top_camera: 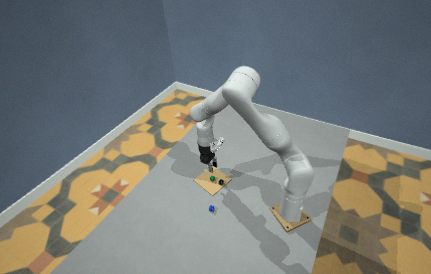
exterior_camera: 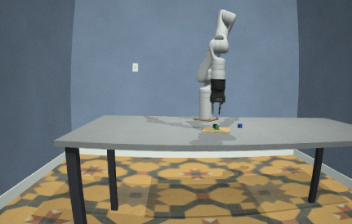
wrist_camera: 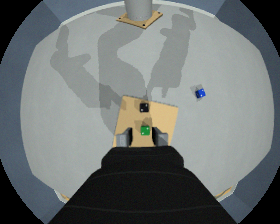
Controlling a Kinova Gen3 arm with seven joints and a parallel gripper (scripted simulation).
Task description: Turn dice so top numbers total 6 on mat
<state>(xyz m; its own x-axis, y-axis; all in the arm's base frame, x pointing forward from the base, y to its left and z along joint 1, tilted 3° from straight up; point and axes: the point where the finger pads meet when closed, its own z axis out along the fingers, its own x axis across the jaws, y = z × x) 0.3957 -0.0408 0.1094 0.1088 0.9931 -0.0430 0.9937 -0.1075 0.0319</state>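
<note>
My hand is 7 cm past the blue die, 16 cm to the right of it and 9 cm above it. Round my hand: black die (5 cm behind, 1 cm to the left, 9 cm below); then green die (1 cm to the left, 9 cm below); then tan mat (10 cm below).
</note>
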